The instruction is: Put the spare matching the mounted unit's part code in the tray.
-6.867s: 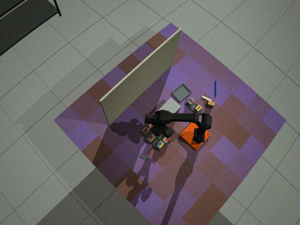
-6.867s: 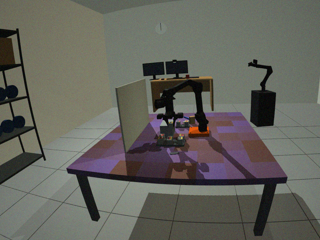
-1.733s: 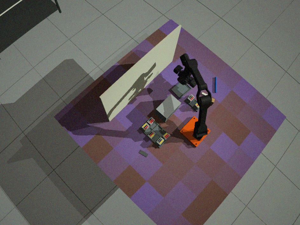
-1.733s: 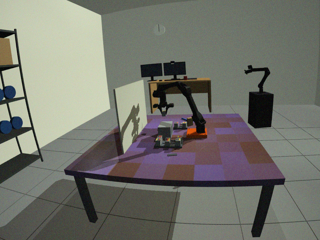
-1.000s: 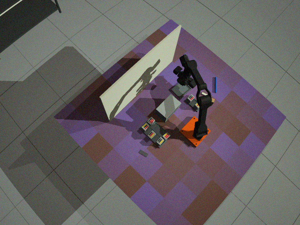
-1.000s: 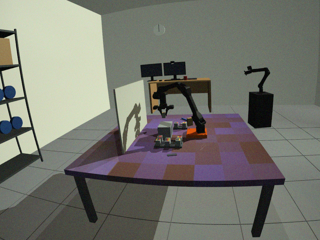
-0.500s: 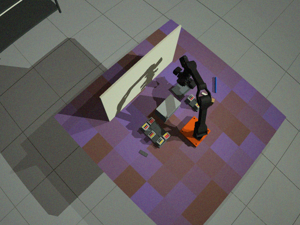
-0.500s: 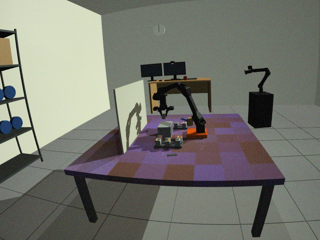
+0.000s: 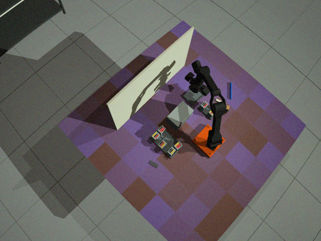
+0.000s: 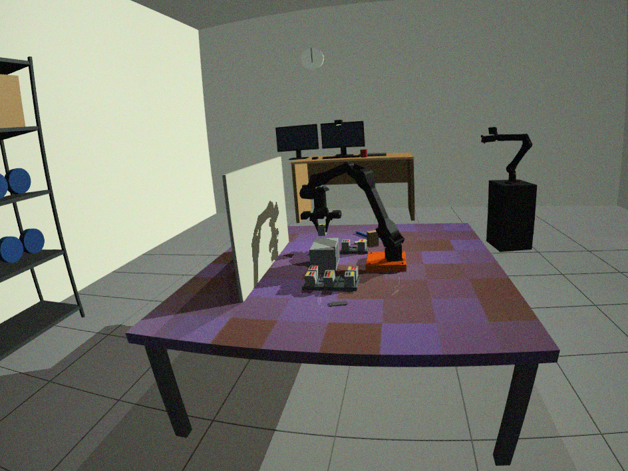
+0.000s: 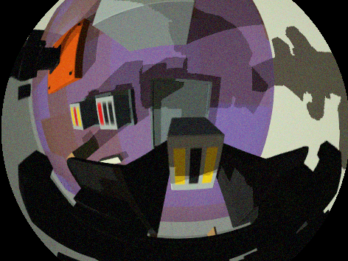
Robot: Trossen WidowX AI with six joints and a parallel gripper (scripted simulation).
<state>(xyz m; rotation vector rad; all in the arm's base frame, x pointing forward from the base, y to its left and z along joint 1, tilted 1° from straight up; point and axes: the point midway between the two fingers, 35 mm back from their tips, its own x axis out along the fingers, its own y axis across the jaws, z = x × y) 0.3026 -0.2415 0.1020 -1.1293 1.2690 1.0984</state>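
The dark grey tray lies 80 mm below my gripper tip, 10 mm to the left of it and 10 mm behind it. The rest, counted from my gripper tip: grey spare (20 mm above); mounted unit (230 mm to the left, 40 mm below, 10 mm behind); tan block (240 mm behind, 50 mm below, 30 mm to the right).
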